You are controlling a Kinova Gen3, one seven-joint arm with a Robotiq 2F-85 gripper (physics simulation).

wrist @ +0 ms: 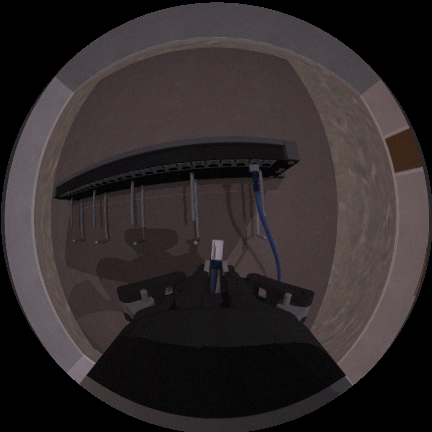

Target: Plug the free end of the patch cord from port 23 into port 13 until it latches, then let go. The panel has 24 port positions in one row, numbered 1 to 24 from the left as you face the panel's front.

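Frame: origin at the arm's base, x right, y ahead, z up, level; metres.
Seen in the pictures: gripper, fingertip midpoint: [215, 268].
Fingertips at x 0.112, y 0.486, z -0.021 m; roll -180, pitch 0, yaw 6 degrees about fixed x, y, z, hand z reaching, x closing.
A point is followed by its place in that frame.
The black patch panel [220, 151] @(x 0.100, y 0.620, z -0.023 m) runs across the upper middle of the wrist view, its row of ports facing the gripper. The blue patch cord [270, 235] @(x 0.180, y 0.529, z -0.048 m) is plugged in near the panel's right end and hangs down to the right of the gripper. My gripper [215, 268] @(x 0.112, y 0.486, z -0.021 m) is shut on the cord's free plug [217, 250] @(x 0.112, y 0.509, z -0.015 m), whose clear whitish body points toward the panel. The plug is apart from the panel, in front of its right half. Port 13 is too small to single out, and its number cannot be read.
Several thin grey rods [143, 215] @(x -0.023, y 0.528, z -0.105 m) [195, 215] @(x 0.072, y 0.541, z -0.104 m) stick out from below the panel toward the gripper, some with bent ends. Dark shadows fall on the brown surface [200, 95] @(x 0.029, y 0.824, z -0.122 m) around them. A brown patch [406, 151] shows at the far right.
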